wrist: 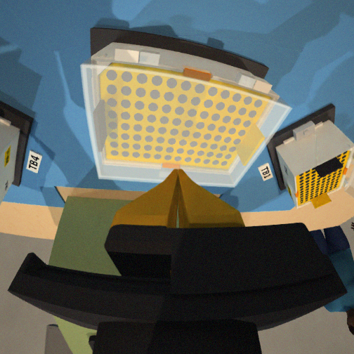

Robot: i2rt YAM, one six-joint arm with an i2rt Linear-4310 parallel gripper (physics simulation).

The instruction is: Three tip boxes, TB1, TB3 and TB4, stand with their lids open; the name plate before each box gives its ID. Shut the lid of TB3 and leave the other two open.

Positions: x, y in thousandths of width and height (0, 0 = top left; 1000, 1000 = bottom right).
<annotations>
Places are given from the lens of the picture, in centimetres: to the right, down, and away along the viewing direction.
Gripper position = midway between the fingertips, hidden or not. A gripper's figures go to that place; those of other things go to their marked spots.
my gripper (501, 496): 0, 0, 13
clear lid (411, 338): -2, -3, 9
blue mat (855, 145): 12, -12, 12
The marked spots on the clear lid and the blue mat are 17 cm apart.
</annotations>
